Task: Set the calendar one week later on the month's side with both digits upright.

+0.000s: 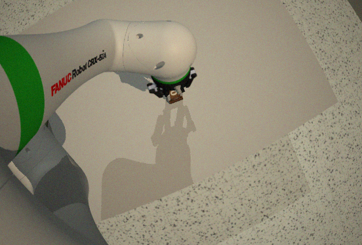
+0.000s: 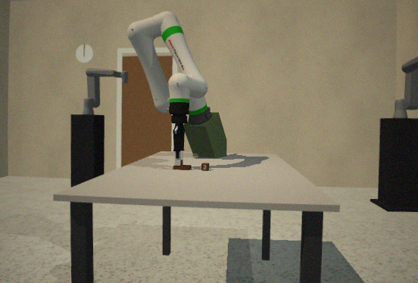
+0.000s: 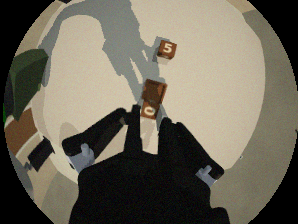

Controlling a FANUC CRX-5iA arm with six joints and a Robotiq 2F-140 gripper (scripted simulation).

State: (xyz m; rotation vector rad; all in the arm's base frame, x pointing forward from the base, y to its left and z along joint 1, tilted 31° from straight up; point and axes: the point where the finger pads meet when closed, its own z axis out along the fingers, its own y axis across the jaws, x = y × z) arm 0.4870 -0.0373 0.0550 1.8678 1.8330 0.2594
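Right now the brown tray is 4 cm below my hand and 2 cm to the left of it.
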